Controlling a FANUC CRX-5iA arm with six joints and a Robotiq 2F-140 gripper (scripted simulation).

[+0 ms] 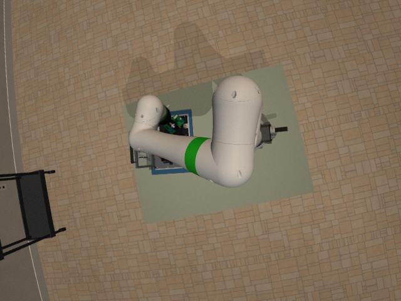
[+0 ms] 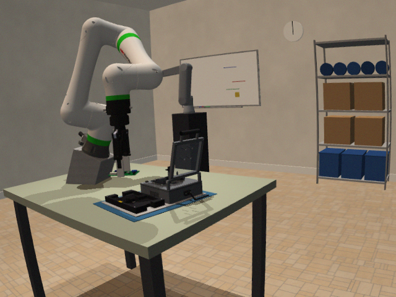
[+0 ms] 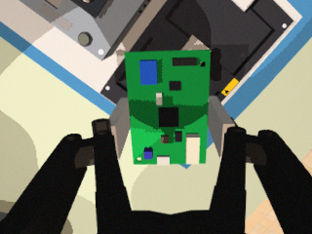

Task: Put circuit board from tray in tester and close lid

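Now: the green circuit board 20 mm below my hand. From my hand the other things lie so: lid (180 mm ahead, 180 mm to the left, 40 mm above).
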